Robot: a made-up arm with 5 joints. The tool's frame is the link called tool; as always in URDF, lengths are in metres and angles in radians. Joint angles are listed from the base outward. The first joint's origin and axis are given. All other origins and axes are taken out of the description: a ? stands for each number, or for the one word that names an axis. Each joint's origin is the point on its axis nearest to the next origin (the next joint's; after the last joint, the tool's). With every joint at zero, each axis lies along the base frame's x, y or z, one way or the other. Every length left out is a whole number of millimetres.
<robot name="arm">
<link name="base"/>
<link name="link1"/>
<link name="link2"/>
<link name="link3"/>
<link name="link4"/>
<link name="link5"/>
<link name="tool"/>
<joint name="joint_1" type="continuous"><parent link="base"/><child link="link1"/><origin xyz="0.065 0.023 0.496" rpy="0.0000 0.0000 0.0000"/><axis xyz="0 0 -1"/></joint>
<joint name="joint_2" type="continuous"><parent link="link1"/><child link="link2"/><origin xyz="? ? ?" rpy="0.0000 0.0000 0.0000"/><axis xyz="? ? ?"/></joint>
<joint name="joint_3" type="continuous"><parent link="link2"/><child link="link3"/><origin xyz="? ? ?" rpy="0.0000 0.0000 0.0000"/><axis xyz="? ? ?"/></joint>
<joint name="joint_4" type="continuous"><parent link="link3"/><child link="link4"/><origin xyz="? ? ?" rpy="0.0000 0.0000 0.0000"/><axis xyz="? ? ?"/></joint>
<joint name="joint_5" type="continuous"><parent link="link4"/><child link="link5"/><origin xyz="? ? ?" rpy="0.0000 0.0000 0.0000"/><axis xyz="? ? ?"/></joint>
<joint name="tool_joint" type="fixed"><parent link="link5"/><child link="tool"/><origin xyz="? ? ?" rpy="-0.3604 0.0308 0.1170"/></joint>
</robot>
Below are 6 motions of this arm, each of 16 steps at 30 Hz.
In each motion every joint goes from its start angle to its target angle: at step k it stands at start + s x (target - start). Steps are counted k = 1, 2, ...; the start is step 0. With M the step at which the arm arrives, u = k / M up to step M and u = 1 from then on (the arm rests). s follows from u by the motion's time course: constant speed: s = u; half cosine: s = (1 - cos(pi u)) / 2; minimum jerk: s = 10 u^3 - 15 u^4 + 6 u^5.
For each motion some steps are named. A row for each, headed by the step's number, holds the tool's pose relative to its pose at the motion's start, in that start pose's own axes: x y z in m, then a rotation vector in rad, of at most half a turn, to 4 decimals.
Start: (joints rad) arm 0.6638 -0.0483 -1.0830 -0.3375 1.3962
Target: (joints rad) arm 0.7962 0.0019 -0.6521 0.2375 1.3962
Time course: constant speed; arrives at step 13
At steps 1, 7, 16:
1: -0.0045 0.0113 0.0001 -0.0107 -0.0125 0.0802
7: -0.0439 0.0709 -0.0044 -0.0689 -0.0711 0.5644
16: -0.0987 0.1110 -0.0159 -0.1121 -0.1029 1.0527

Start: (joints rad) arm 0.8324 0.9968 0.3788 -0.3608 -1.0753
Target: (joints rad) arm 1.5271 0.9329 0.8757 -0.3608 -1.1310
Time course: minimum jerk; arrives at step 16
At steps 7, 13, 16:
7: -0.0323 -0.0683 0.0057 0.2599 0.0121 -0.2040
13: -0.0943 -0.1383 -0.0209 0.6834 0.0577 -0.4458
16: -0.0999 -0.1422 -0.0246 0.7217 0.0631 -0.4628

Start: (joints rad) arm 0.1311 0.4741 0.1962 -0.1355 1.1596
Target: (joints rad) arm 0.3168 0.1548 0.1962 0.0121 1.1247
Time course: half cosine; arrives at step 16
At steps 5, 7, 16:
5: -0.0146 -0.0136 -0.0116 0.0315 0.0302 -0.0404
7: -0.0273 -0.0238 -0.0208 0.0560 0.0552 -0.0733
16: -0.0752 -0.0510 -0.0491 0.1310 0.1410 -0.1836

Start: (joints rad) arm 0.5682 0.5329 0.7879 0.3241 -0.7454
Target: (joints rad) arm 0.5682 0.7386 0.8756 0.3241 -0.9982
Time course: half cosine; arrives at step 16
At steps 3, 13, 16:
3: 0.0028 -0.0011 -0.0022 0.0238 0.0201 -0.0098
13: 0.0266 -0.0132 -0.0256 0.2552 0.2072 -0.1319
16: 0.0287 -0.0145 -0.0282 0.2782 0.2249 -0.1468

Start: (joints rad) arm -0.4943 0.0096 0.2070 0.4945 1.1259
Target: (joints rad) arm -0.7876 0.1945 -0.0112 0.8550 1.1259
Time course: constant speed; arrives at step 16
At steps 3, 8, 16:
3: 0.0040 -0.0007 0.0139 -0.0403 -0.0307 0.0650
8: 0.0092 -0.0004 0.0374 -0.1124 -0.0761 0.1726
16: 0.0138 0.0033 0.0757 -0.2395 -0.1334 0.3423

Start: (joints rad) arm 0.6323 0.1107 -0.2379 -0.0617 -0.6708
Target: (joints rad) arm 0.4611 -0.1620 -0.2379 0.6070 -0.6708
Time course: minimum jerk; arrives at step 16
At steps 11, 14, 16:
11: -0.0486 0.0517 0.0239 0.0464 0.3487 0.0355
14: -0.0610 0.0600 0.0289 0.0502 0.4189 0.0431
16: -0.0623 0.0608 0.0294 0.0505 0.4258 0.0439

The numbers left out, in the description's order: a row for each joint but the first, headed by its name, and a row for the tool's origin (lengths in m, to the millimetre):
joint_2: xyz 0.027 -0.044 0.000, axis 0 1 0
joint_3: xyz 0.052 0.000 0.171, axis 0 1 0
joint_4: xyz 0.158 0.000 0.015, axis 0 1 0
joint_5: xyz 0.061 0.000 -0.027, axis -1 0 0
tool: xyz 0.000 0.018 -0.023

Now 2 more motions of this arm.
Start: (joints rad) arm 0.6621 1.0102 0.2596 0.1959 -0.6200
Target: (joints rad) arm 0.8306 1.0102 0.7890 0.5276 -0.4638
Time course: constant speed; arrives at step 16
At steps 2, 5, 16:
2: -0.0028 -0.0087 -0.0156 0.0137 0.1032 -0.0276
5: -0.0096 -0.0200 -0.0389 0.0349 0.2597 -0.0609
16: -0.0567 -0.0441 -0.1145 0.1194 0.8458 -0.0996

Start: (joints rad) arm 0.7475 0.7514 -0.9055 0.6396 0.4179
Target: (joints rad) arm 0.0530 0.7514 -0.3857 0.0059 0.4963
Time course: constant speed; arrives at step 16
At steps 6, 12, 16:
6: 0.0289 0.0821 0.0505 -0.1667 -0.1772 0.1348
12: 0.0317 0.1756 0.0889 -0.3234 -0.3625 0.2685
16: 0.0195 0.2394 0.1049 -0.4219 -0.4902 0.3574

